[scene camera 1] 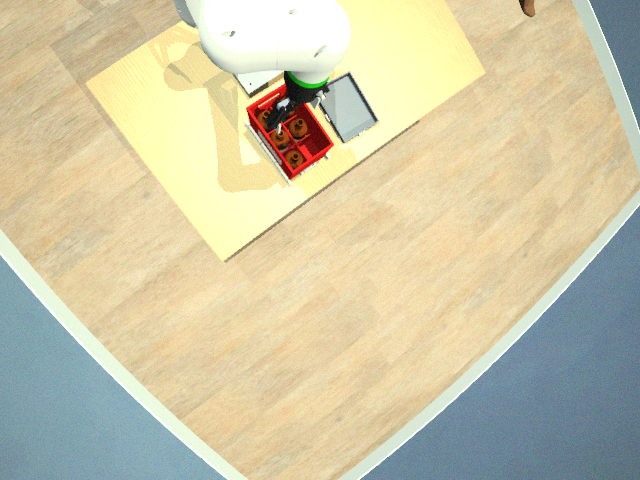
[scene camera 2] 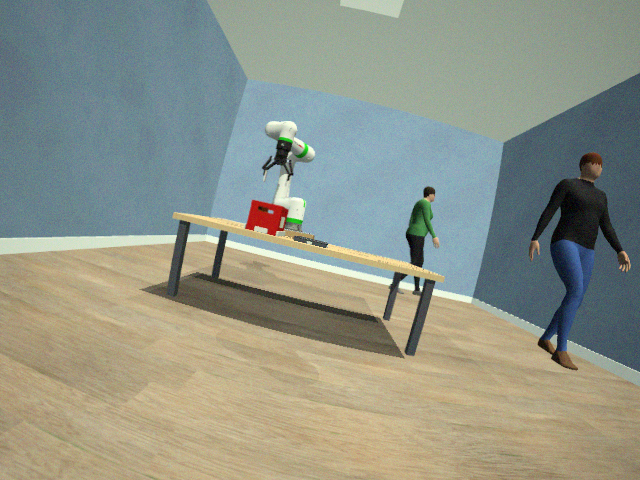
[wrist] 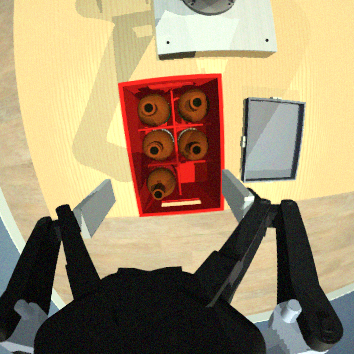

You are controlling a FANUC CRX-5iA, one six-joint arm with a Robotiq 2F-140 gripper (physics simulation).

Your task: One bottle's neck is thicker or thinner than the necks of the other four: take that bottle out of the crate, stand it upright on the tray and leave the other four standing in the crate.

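Places are measured from the arm's base along level axes (x ahead, y left, z up), in millimetres.
Pixels of known places: gripper, fingertip midpoint: [scene camera 1: 294, 116] [scene camera 2: 274, 183] [wrist: 165, 185]; arm's base, link origin: [scene camera 2: 292, 230].
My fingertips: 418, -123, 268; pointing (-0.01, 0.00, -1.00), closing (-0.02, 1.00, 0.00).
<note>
Ahead of a thing's pixels: the offset from my fingertips to its middle, as dx, dy, dz.
The red crate @[-15, +11, -221] [scene camera 1: 316, 135] [scene camera 2: 263, 219] [wrist: 216, 175] stands upright on the table. In the wrist view its brown bottles stand in compartments: back left [wrist: 153, 117], back right [wrist: 192, 114], middle left [wrist: 159, 137], middle right [wrist: 192, 137], front left [wrist: 161, 178]. The front-left bottle's neck looks somewhat narrower than the others. The front-right compartment is empty. The grey tray @[+1, +309, -296] [scene camera 1: 348, 108] [scene camera 2: 310, 241] [wrist: 272, 140] lies right of the crate in the wrist view, with nothing on it. My gripper [scene camera 1: 299, 113] [scene camera 2: 277, 178] [wrist: 165, 185] is open and empty, pointing down high above the crate.
The robot's pale base plate [wrist: 215, 37] is mounted on the table behind the crate, close to its back edge. The table's front edge runs close to the crate and tray. Two people, one in green [scene camera 2: 421, 217] and one in black [scene camera 2: 578, 211], stand on the floor beyond the table.
</note>
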